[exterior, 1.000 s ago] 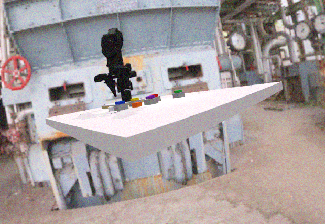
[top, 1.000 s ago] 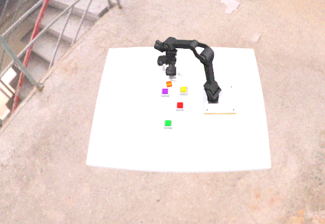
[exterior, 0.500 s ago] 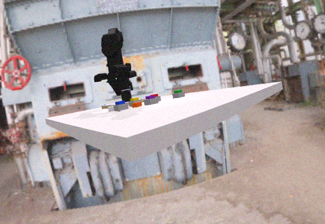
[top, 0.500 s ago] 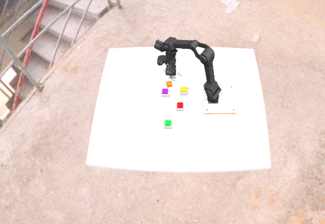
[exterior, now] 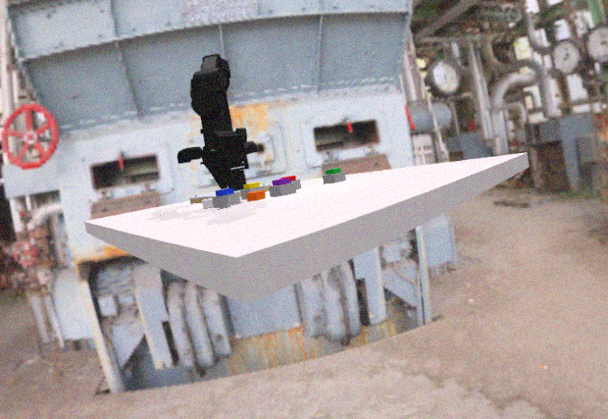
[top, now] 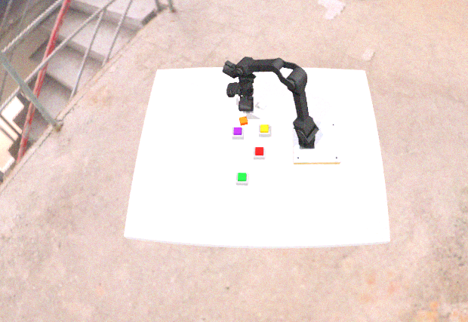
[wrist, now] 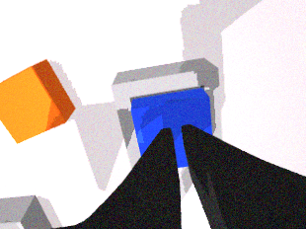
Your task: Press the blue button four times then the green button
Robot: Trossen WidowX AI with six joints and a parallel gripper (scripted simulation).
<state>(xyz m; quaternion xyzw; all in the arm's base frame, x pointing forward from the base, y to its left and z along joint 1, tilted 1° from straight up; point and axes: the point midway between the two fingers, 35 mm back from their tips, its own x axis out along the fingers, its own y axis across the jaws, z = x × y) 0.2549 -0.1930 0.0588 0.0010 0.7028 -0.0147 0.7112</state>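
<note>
Right now my gripper tip is 1 cm above the blue button. Also, from my gripper tip: yellow button (7 cm behind, 13 cm to the left, 1 cm below); then orange block (2 cm ahead, 7 cm to the left, 3 cm below); then purple button (4 cm ahead, 14 cm to the left, 1 cm below).
</note>
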